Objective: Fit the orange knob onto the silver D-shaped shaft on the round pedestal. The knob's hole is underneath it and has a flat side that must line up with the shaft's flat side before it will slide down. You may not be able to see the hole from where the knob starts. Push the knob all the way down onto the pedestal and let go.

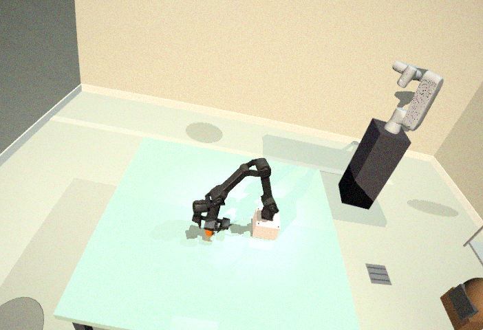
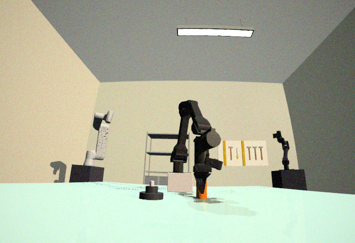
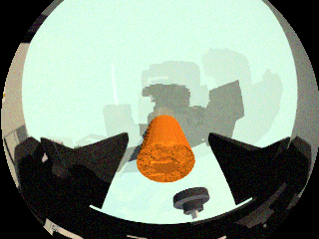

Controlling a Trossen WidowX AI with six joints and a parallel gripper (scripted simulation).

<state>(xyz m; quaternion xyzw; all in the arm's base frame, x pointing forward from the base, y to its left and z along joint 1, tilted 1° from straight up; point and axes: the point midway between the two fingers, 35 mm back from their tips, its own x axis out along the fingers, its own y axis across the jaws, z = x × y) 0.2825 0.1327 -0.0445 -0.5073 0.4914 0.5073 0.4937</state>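
Right now my gripper tip is 20 mm below the orange knob. From my gripper tip the other things lie so: dark round pedestal 170 mm to the right, 70 mm ahead, 10 mm above.
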